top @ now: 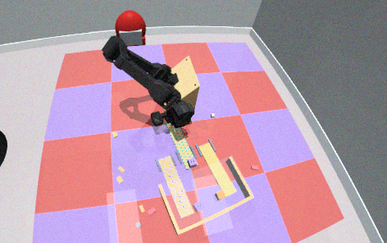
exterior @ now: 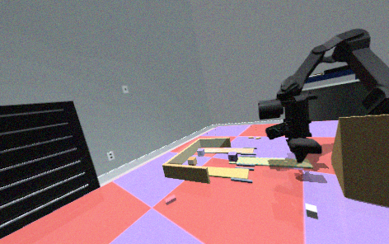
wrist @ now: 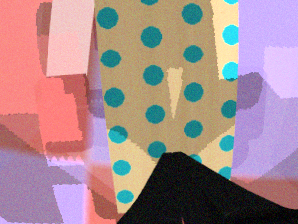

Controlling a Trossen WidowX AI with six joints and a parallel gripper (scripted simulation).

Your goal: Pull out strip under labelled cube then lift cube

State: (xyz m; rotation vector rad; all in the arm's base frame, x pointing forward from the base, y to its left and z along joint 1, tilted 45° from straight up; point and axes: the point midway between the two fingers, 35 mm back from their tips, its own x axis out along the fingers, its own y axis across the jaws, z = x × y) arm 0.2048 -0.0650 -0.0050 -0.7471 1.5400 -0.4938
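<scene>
Now: gripper tip 100 mm short of the teal-dotted strip and 20 mm to the right of it. Also, from my gripper tip: white cube: 10 mm behind, 210 mm to the left.
</scene>
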